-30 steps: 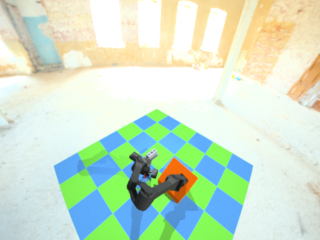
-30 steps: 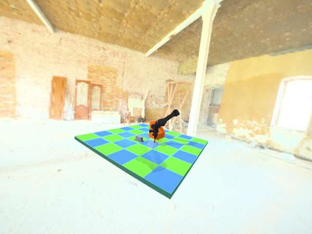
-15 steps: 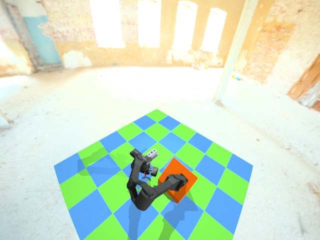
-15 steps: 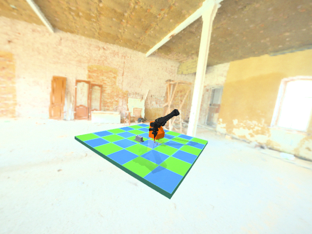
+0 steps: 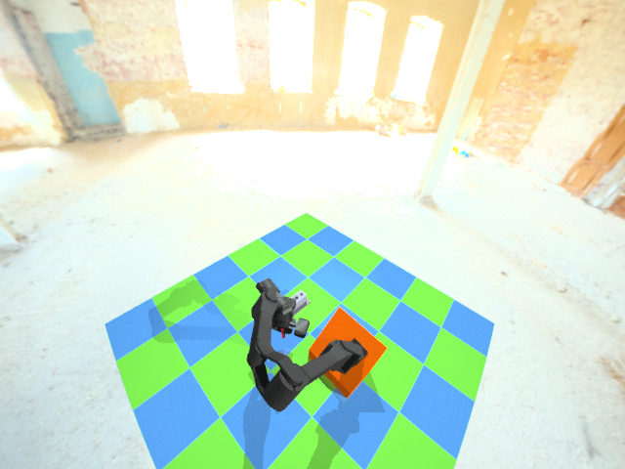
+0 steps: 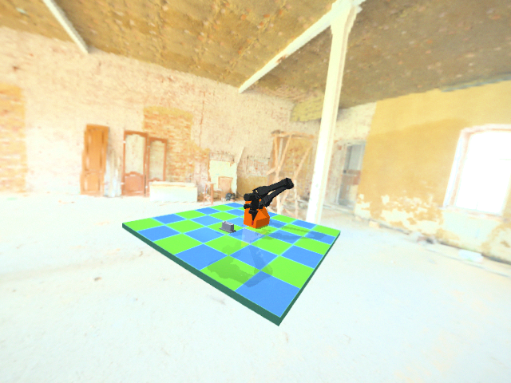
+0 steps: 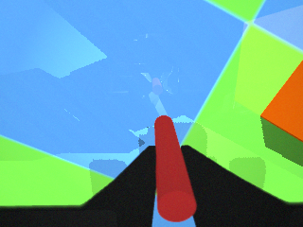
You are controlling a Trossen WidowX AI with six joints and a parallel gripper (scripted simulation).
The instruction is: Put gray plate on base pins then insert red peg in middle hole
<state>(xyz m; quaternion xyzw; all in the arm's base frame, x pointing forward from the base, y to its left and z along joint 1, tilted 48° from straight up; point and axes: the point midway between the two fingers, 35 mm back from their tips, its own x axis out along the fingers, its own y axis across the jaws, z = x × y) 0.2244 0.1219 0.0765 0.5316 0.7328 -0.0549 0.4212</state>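
Right now the gray plate is 120 mm ahead of my gripper tip, 150 mm to the right of it and 60 mm below it. Also, from my gripper tip: red peg: right at my gripper tip; then gray base: 120 mm ahead, 150 mm to the right, 100 mm below.
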